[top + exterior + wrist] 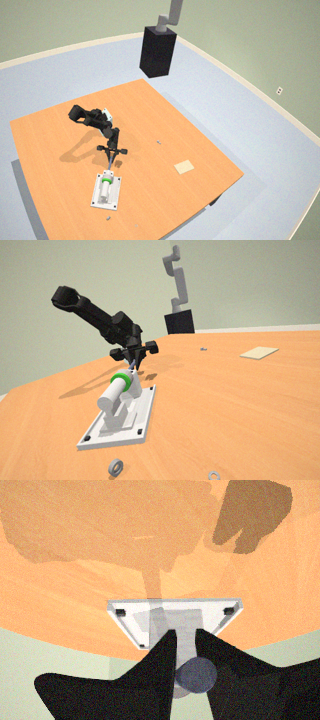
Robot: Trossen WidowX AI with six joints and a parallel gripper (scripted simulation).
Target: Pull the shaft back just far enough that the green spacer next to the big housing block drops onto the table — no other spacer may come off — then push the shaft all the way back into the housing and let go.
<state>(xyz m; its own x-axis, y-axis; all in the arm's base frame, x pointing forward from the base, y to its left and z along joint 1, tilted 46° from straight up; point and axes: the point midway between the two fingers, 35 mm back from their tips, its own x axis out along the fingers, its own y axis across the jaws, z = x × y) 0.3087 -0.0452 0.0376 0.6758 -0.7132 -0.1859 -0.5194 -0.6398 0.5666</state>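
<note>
My gripper tip is now 50 mm short of the shaft, 30 mm to the left of it and 20 mm below it. Round my gripper tip: grey bolt: 400 mm to the left, 80 mm behind, 50 mm below; then green spacer: 130 mm ahead, 80 mm to the right, 20 mm above; then flat beige tile: 450 mm to the left, 180 mm ahead, 50 mm below.
</note>
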